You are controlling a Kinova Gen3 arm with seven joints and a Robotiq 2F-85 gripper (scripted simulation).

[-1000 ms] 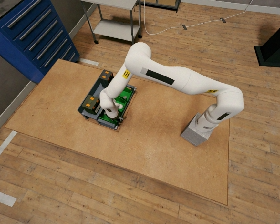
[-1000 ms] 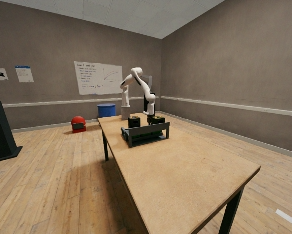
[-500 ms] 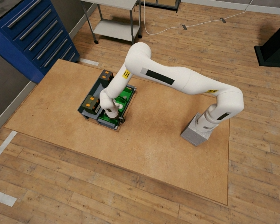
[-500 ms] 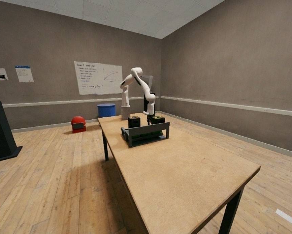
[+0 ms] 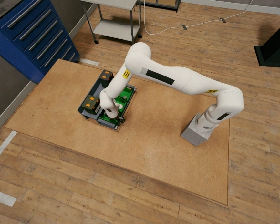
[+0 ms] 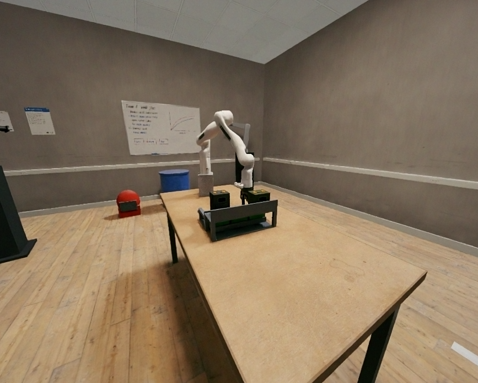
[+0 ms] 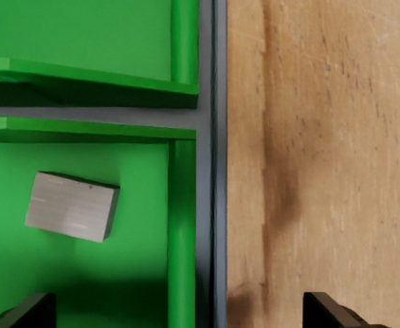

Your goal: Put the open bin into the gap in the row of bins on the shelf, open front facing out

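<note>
My hand is 10 cm short of the grey part, 6 cm to the left of it and 3 cm above it. From my hand the other things lie so: grey shelf: 15 cm to the right, 7 cm ahead, 2 cm above.
</note>
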